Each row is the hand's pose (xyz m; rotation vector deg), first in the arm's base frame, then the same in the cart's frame.
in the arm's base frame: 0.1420 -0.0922 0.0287 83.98 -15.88 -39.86
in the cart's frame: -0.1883 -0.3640 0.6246 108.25 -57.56 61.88
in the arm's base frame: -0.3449 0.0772 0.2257 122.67 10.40 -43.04
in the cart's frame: -0.3623 -0.3893 0.1014 118.77 -4.48 79.63
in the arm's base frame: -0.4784 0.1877 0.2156 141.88 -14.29 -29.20
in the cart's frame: -0.3805 -0.3112 -0.0525 134.47 -6.74 104.16
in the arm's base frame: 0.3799 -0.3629 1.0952 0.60 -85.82 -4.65
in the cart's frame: -1.0570 -1.0424 0.8537 -45.40 172.07 -16.12
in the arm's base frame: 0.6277 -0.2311 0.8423 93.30 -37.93 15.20
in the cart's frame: -0.9265 -0.7697 1.0803 84.10 -81.89 119.74
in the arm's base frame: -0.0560 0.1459 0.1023 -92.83 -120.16 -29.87
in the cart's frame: -0.3261 -0.2234 0.3745 6.78 116.01 84.82
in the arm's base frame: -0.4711 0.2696 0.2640 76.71 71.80 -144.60
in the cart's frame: -0.4599 -0.2602 -0.0665 108.88 60.04 -24.59
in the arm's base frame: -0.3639 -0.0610 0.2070 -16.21 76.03 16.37
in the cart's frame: -0.2833 -0.5050 0.1149 -29.90 -23.95 26.52
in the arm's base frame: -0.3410 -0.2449 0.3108 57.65 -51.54 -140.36
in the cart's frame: -0.3000 -0.7089 0.1721 164.00 -29.36 -50.30
